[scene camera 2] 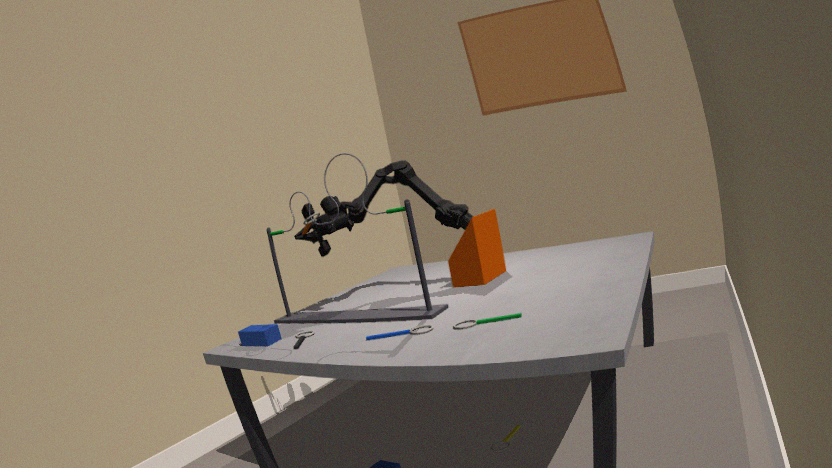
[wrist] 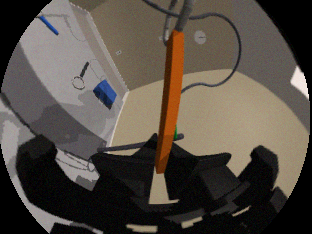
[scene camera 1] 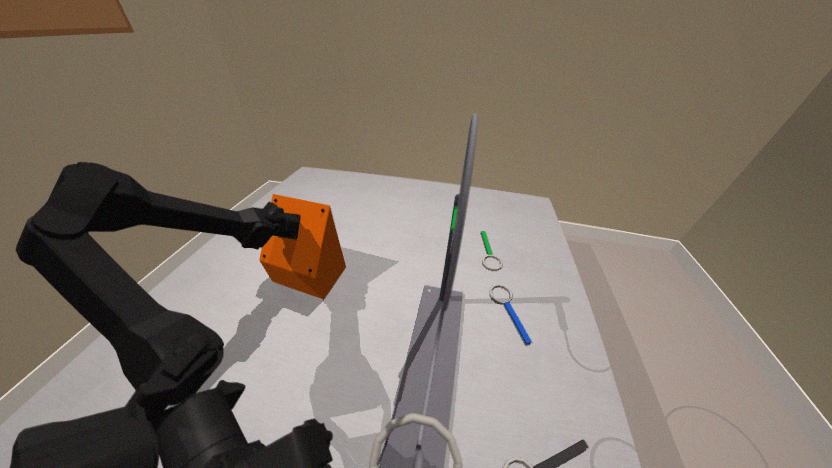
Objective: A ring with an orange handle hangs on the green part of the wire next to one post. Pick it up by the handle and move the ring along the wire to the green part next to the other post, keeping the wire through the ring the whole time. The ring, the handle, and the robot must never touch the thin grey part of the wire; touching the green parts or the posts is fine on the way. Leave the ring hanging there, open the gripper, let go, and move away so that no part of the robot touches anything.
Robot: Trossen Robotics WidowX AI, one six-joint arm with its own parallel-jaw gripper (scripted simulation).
Labels:
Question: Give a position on a blue block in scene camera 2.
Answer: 255, 335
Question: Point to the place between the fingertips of my gripper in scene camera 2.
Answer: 294, 237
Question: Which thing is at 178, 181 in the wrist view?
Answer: My gripper.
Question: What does my gripper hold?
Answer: An orange-handled ring.

